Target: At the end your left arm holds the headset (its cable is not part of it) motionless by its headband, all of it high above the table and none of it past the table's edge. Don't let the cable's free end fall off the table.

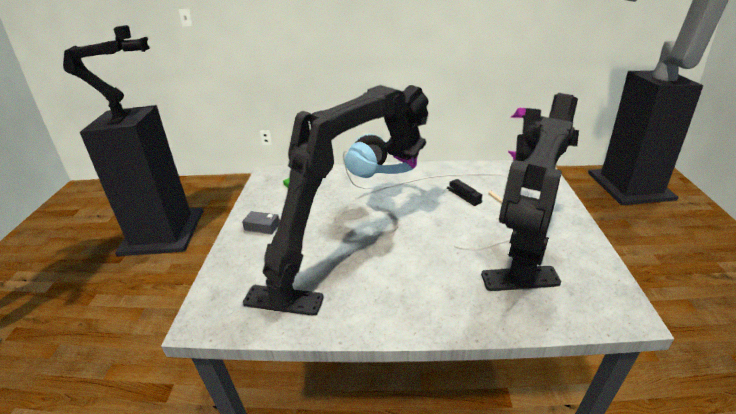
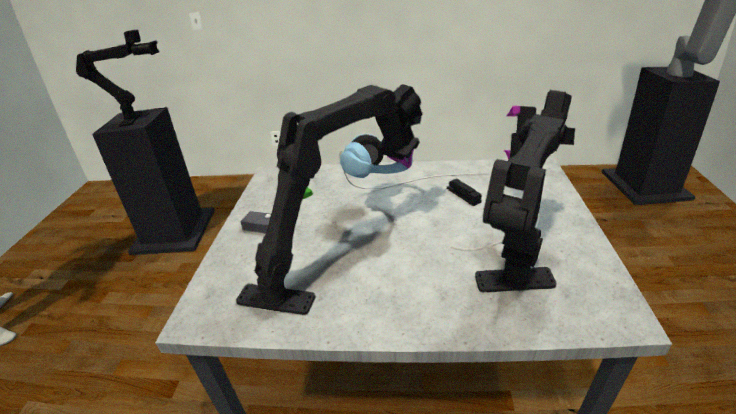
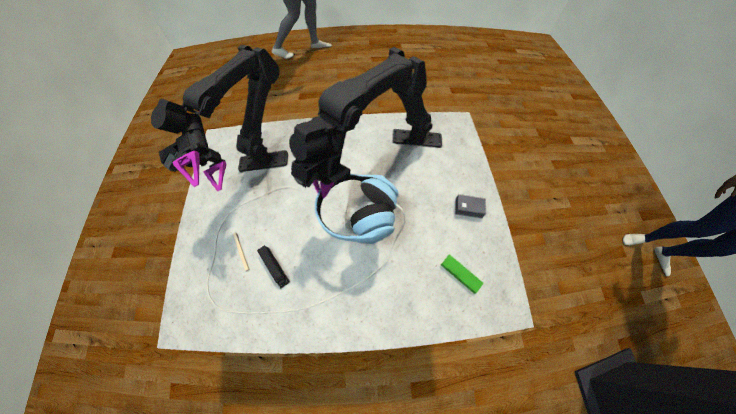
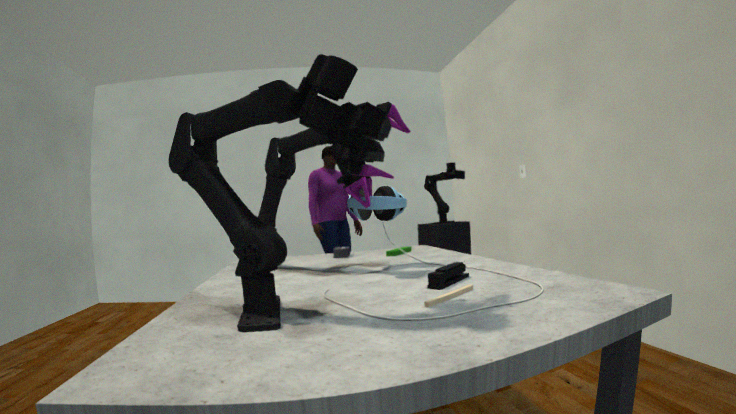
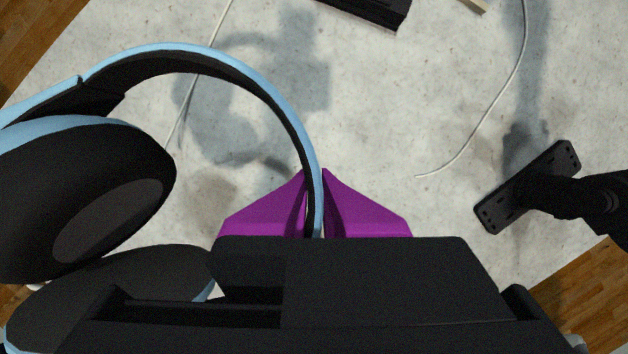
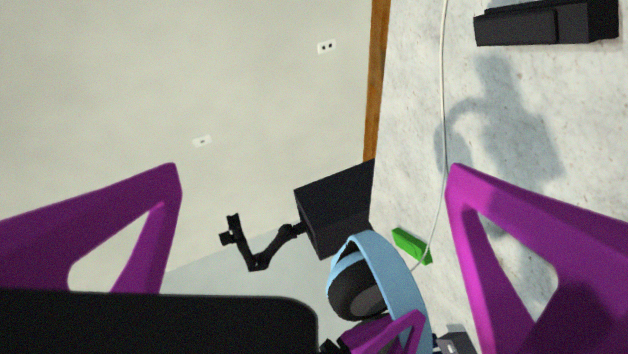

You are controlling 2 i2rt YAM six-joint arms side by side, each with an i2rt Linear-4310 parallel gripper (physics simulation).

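Places are measured from the left arm's base along level axes (x left, y down, z back), in metres.
Pixels of known places: left gripper, fingertip midpoint: (image 1: 412, 166) (image 2: 407, 166) (image 3: 322, 196) (image 4: 369, 206) (image 5: 314, 176) (image 6: 418, 311); right gripper, fingertip midpoint: (image 1: 511, 134) (image 2: 507, 133) (image 3: 208, 188) (image 4: 400, 154) (image 6: 313, 178); left arm's base, origin of the base link: (image 1: 283, 301) (image 2: 275, 300) (image 3: 417, 138); right arm's base, origin of the base link: (image 1: 520, 279) (image 2: 515, 280) (image 3: 263, 161) (image 4: 262, 313) (image 5: 524, 187).
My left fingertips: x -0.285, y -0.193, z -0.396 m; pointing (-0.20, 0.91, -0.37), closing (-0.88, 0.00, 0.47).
Observation:
Ahead of a thing's pixels: the offset from my left fingertips to its top centre. "pt": to the spot under its first point. Level surfaces: height alone.
The light blue headset (image 1: 361, 159) (image 2: 356, 160) (image 3: 374, 226) (image 4: 389, 202) (image 6: 387, 272) hangs well above the table {dy +0.193 m} (image 3: 437, 314), inside its edges. My left gripper (image 1: 411, 162) (image 2: 406, 161) (image 3: 322, 190) (image 4: 363, 198) (image 5: 314, 176) is shut on its headband {pt dz -0.099, dx +0.039, dy -0.017 m} (image 5: 165, 57), with a finger on each side. The thin white cable (image 3: 267, 312) (image 4: 406, 319) (image 6: 442, 75) drops from the headset and loops over the table top. Its free end {pt dz +0.116, dx -0.139, dy +0.190 m} (image 5: 417, 176) (image 4: 325, 291) lies on the table. My right gripper (image 1: 515, 132) (image 3: 207, 186) (image 4: 400, 154) (image 6: 313, 178) is raised, open and empty.
A black stapler-like object {dz -0.169, dx -0.163, dy +0.153 m} (image 3: 273, 266) (image 4: 446, 275) and a wooden stick {dz -0.131, dx -0.293, dy +0.183 m} (image 3: 240, 252) (image 4: 448, 296) lie within the cable loop. A green block {dz -0.137, dx +0.430, dy +0.173 m} (image 3: 461, 273) and a dark grey box {dz +0.099, dx +0.470, dy +0.152 m} (image 3: 470, 207) (image 1: 260, 222) lie at the table's other side.

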